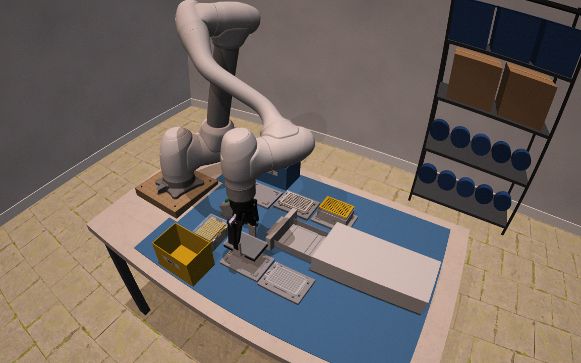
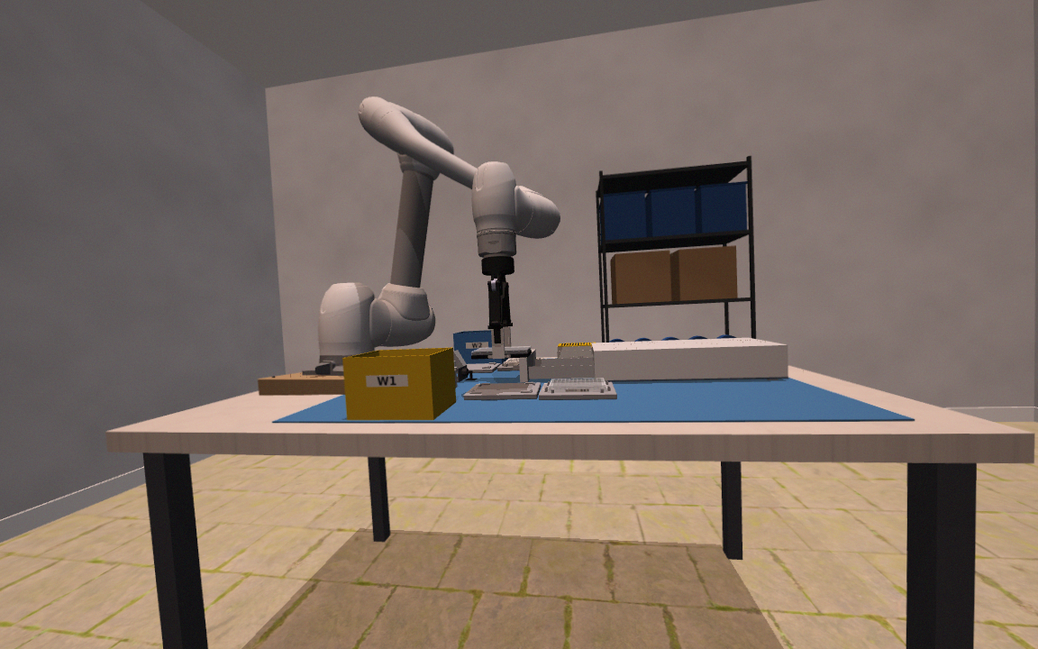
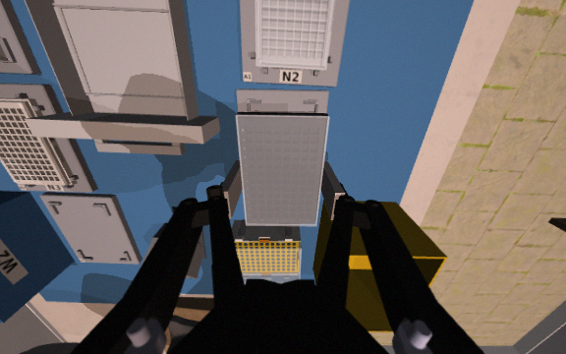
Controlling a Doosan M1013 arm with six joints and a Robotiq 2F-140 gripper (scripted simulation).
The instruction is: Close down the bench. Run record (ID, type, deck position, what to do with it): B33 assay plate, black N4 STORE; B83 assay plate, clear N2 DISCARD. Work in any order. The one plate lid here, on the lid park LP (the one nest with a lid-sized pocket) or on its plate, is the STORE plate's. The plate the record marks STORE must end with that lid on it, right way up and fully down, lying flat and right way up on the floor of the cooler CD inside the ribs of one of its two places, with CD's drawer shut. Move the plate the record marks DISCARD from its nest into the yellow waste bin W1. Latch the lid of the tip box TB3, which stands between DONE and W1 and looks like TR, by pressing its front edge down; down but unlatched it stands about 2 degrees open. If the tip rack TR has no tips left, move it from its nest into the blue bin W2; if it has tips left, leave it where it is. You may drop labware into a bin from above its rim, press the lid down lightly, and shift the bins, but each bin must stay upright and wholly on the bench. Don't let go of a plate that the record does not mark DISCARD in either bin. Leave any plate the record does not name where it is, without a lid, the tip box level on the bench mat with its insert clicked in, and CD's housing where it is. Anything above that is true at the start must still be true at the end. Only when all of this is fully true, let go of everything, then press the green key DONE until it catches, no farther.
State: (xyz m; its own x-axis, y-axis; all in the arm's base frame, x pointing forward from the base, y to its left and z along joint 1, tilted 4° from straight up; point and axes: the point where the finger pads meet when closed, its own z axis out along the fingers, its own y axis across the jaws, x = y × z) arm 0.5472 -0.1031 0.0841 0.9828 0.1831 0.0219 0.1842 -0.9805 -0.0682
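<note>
The cooler drawer is 21 cm to the left of my hand, 12 cm ahead of it and 9 cm below it. Also, from my hand: nest N4: 11 cm below; clear plate lid: 1 cm below; black plate: 2 cm below.
</note>
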